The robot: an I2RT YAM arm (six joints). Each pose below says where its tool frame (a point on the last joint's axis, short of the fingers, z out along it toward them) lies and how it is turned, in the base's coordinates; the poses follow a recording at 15 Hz.
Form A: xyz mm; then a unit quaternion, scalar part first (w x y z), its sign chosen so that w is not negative.
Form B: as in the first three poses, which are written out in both.
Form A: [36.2 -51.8 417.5 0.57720 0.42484 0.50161 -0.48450]
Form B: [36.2 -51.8 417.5 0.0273 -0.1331 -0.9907 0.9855 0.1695 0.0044]
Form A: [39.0 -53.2 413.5 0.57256 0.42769 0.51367 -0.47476]
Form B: [39.0 -53.2 413.5 0.0215 -0.1043 -0.9943 0.9830 0.1834 0.0020]
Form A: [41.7 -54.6 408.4 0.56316 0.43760 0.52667 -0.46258]
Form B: [41.7 -54.6 408.4 0.0173 -0.0601 -0.9980 0.9820 0.1891 0.0056]
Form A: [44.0 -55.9 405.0 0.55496 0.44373 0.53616 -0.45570]
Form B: [44.0 -55.9 405.0 0.0097 -0.0300 -0.9995 0.9816 0.1909 0.0038]
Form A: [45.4 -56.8 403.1 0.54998 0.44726 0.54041 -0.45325]
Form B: [45.4 -56.8 403.1 0.0050 -0.0151 -0.9999 0.9820 0.1890 0.0021]
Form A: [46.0 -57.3 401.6 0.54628 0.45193 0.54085 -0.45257]
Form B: [46.0 -57.3 401.6 0.0053 -0.0056 -1.0000 0.9833 0.1819 0.0042]
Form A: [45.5 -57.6 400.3 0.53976 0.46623 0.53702 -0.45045]
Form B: [45.5 -57.6 400.3 0.0174 0.0145 -0.9997 0.9870 0.1595 0.0195]
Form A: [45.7 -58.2 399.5 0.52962 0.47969 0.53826 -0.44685]
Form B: [45.7 -58.2 399.5 0.0212 0.0431 -0.9988 0.9897 0.1404 0.0271]
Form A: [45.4 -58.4 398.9 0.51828 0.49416 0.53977 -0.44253]
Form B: [45.4 -58.4 398.9 0.0256 0.0748 -0.9969 0.9922 0.1199 0.0345]
